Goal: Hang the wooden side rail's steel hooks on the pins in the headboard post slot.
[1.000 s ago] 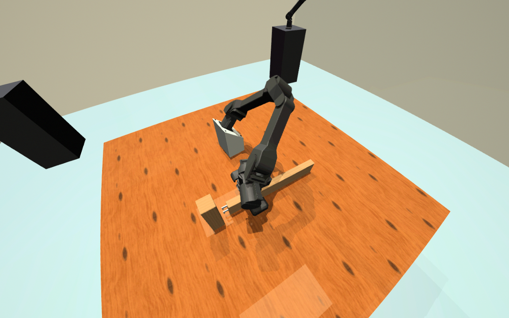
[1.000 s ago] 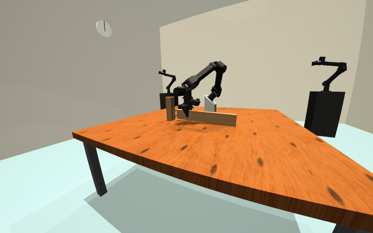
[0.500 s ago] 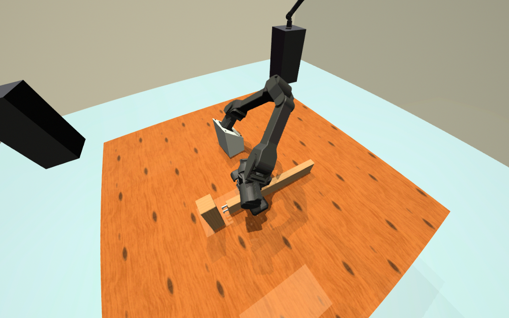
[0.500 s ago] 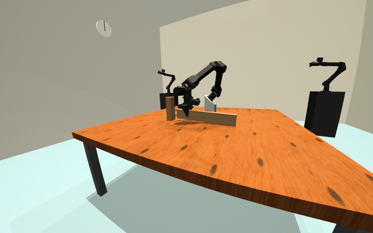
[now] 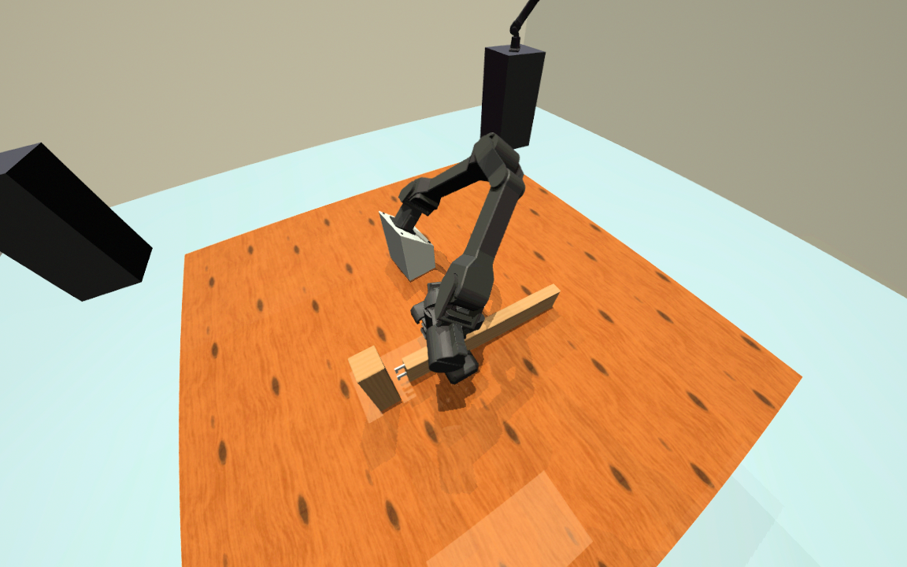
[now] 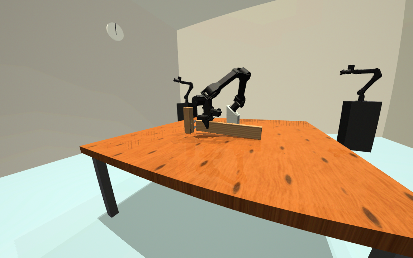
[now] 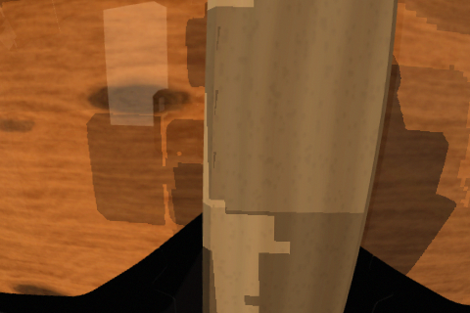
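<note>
The headboard post lies 2 cm ahead of my gripper tip, 15 cm to the right of it and 4 cm above it.
</note>
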